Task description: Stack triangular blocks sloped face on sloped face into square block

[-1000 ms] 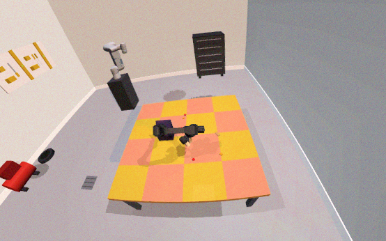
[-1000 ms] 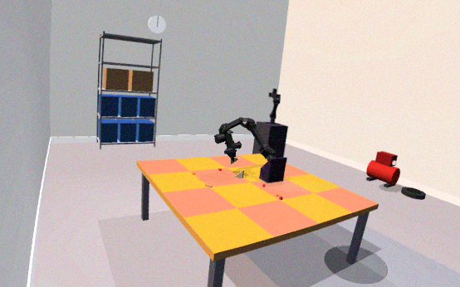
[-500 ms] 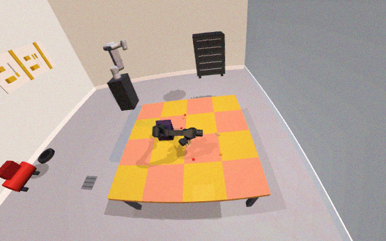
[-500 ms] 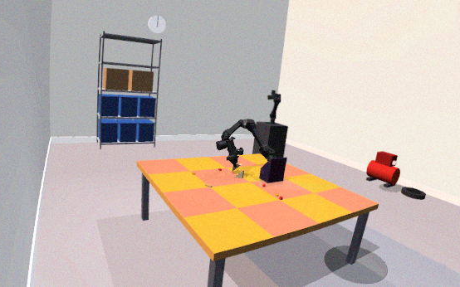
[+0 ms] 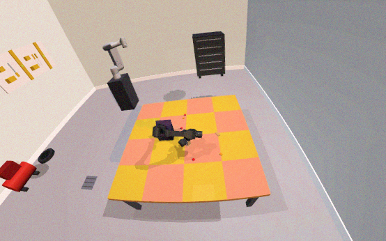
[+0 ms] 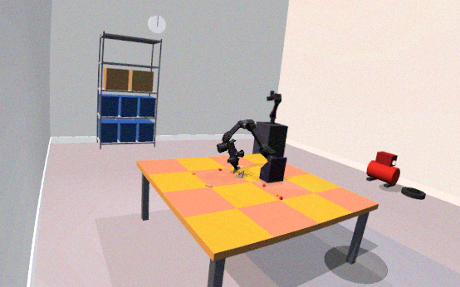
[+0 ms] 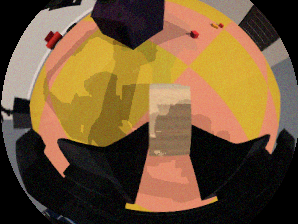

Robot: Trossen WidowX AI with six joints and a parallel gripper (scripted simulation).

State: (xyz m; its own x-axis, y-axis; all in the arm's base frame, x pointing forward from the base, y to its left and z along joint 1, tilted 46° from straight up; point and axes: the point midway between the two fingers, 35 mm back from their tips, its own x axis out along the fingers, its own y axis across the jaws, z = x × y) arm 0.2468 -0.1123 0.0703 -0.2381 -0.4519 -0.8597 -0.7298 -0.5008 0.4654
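Right now my gripper tip is 10 mm to the left of the triangular block, 10 mm below it and 10 mm short of it.
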